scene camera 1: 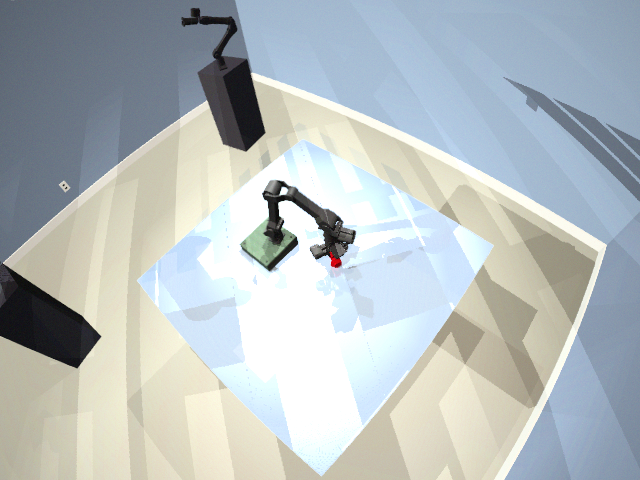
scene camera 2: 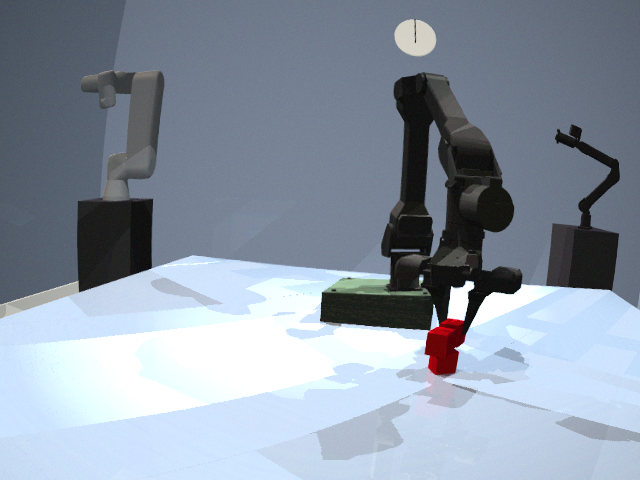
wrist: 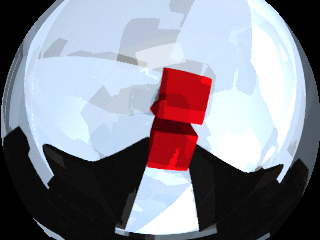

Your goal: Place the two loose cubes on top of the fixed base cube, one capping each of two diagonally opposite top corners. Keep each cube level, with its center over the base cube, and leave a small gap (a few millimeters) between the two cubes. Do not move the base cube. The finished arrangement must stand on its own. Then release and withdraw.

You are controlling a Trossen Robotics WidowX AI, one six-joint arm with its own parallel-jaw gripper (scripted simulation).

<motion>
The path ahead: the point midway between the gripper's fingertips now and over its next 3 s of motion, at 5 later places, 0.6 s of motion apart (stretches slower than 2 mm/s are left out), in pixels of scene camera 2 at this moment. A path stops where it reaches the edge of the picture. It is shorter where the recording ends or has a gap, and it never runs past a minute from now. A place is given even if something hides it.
My gripper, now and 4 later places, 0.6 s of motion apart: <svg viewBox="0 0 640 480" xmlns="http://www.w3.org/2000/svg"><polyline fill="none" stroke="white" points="453,332 452,331 455,313 458,296 459,285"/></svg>
</motion>
